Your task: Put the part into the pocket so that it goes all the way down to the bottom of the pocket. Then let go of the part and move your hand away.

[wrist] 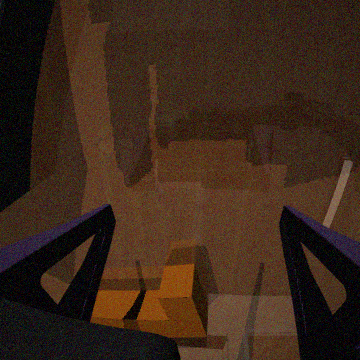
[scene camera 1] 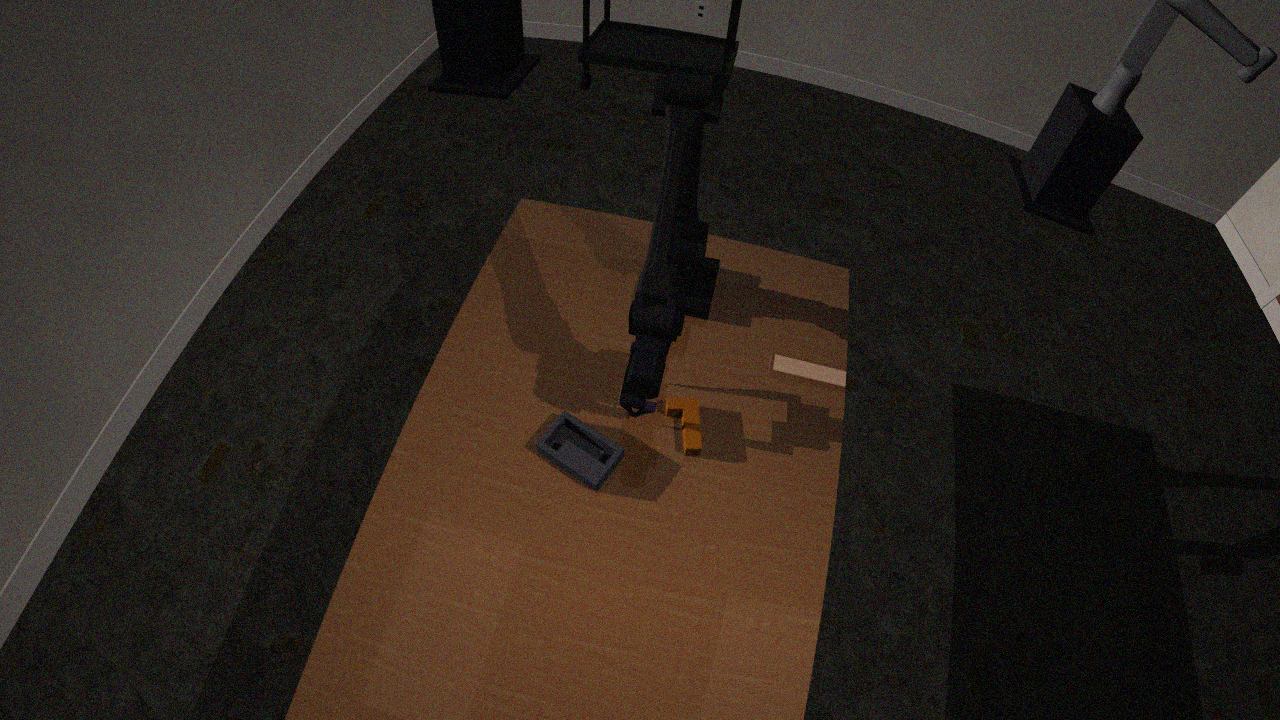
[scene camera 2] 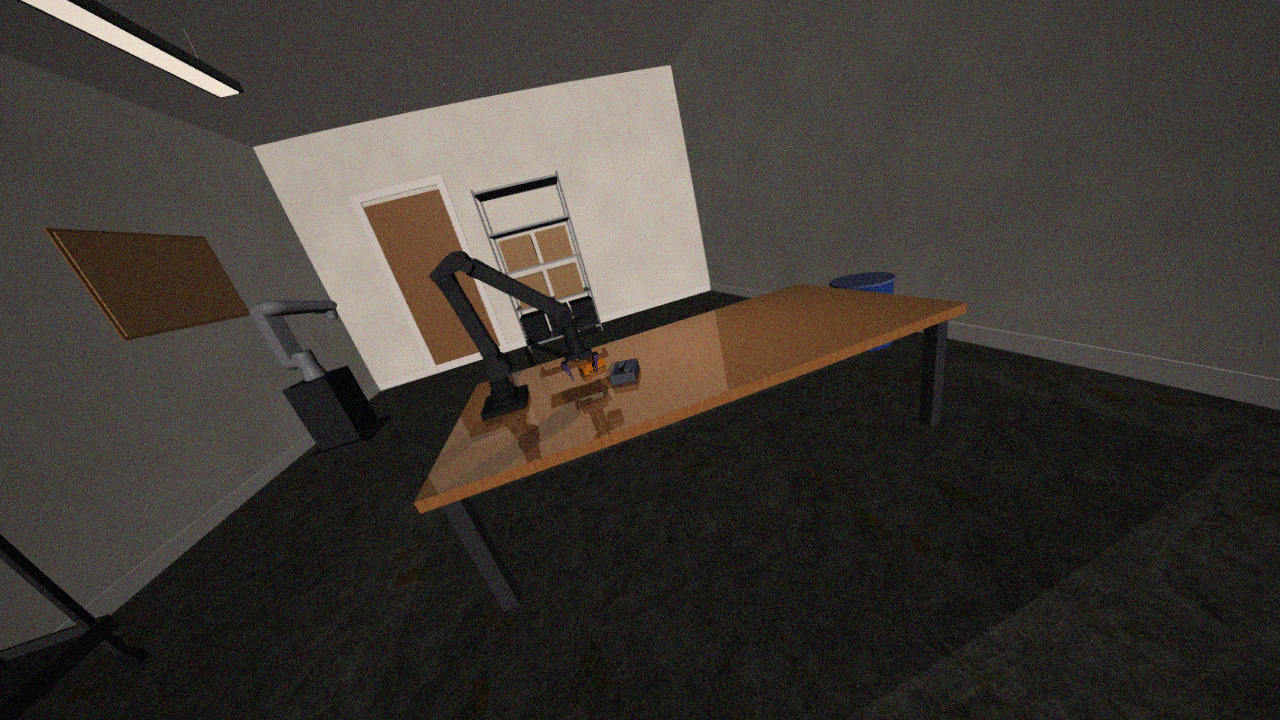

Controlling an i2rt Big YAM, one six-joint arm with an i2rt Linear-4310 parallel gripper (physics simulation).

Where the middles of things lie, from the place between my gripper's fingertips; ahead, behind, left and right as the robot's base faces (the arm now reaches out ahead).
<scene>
My gripper is now 40 mm short of the orange part (scene camera 1: 688,408) and 100 mm to the right of it. From my hand the other things lie so: pocket (scene camera 1: 578,449) (150 mm ahead, 70 mm to the right).
</scene>
